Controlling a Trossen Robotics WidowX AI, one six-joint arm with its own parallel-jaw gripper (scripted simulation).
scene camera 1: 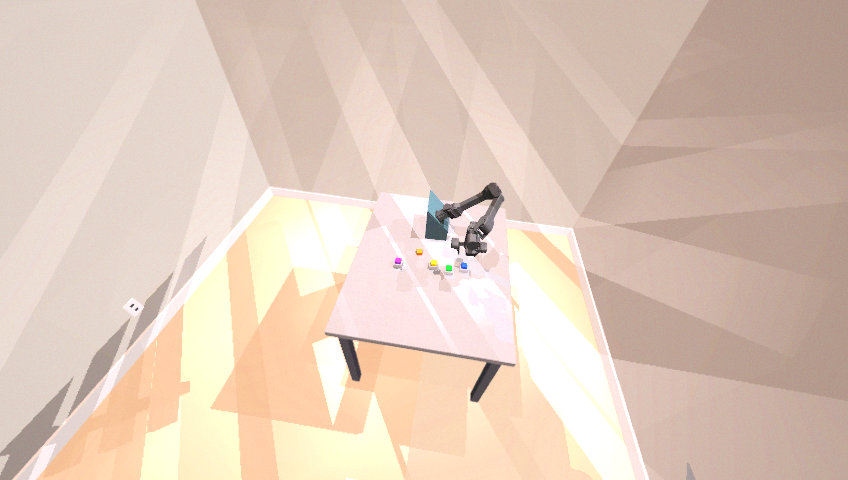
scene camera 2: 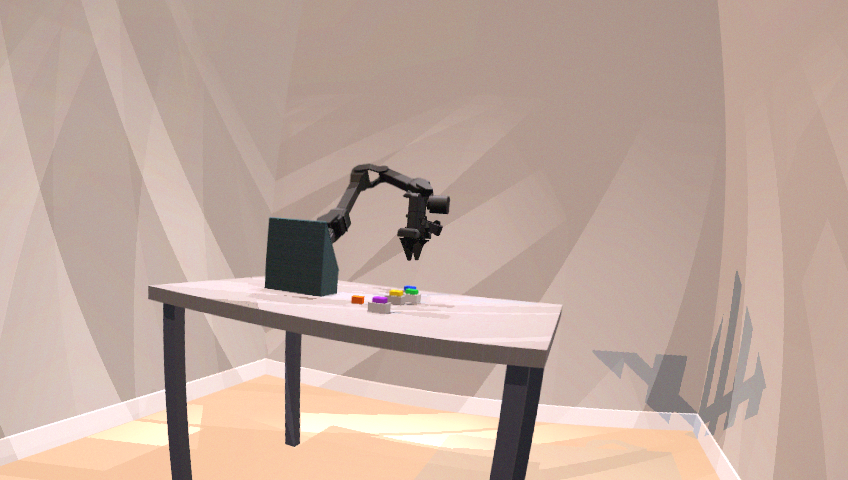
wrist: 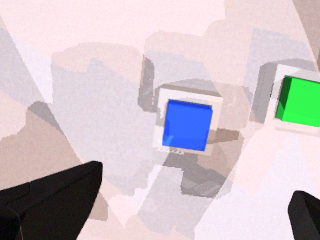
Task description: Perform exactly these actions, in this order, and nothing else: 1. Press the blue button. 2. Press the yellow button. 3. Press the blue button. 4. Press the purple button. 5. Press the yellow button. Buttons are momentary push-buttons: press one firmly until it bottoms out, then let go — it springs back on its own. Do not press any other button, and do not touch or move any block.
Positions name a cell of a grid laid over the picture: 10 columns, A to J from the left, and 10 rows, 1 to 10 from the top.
Scene:
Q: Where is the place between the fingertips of the gripper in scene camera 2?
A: E6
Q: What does the gripper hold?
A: Nothing.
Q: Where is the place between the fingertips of the gripper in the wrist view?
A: G8

